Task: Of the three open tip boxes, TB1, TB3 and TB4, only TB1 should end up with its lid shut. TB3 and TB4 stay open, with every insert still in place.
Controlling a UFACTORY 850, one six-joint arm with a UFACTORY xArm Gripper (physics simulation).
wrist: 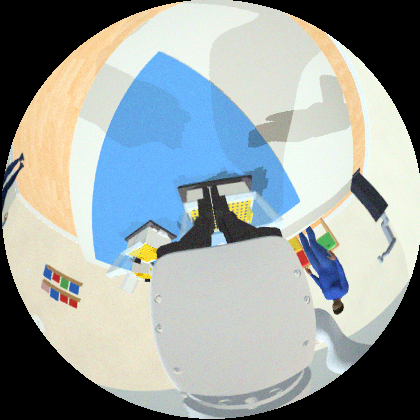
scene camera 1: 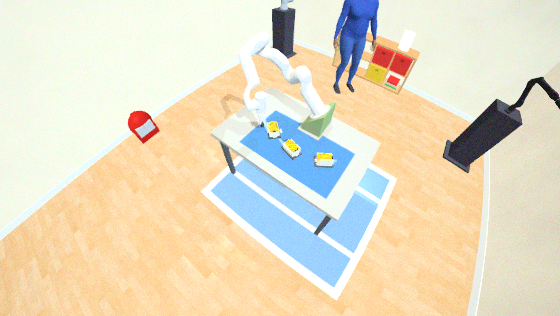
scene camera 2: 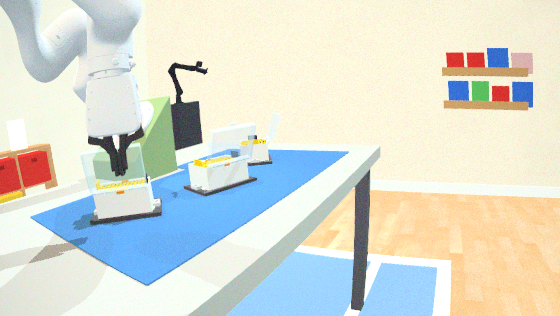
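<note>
Three open tip boxes with yellow inserts stand in a row; I cannot read their labels. The box nearest scene camera 2 (scene camera 1: 273, 131) (scene camera 2: 123, 205) (wrist: 232, 189) has its clear lid (scene camera 2: 92, 162) (wrist: 268, 207) raised. The middle box (scene camera 1: 291, 149) (scene camera 2: 218, 176) (wrist: 146, 236) and the far box (scene camera 1: 324, 161) (scene camera 2: 259, 154) also have raised lids. Yellow inserts show in all three. My gripper (scene camera 1: 262, 124) (scene camera 2: 120, 174) (wrist: 210, 195) is shut and empty, its fingertips low over the nearest box, close to its lid. Whether they touch the lid, I cannot tell.
The boxes stand on a blue mat (scene camera 1: 324, 186) (scene camera 2: 155, 260) (wrist: 145, 110) on the pale table (scene camera 1: 367, 150) (scene camera 2: 360, 156). A green wedge-shaped block (scene camera 1: 320, 125) (scene camera 2: 162, 137) stands behind the mat, near the arm's base. A person in blue (scene camera 1: 357, 30) (wrist: 327, 270) stands beyond the table.
</note>
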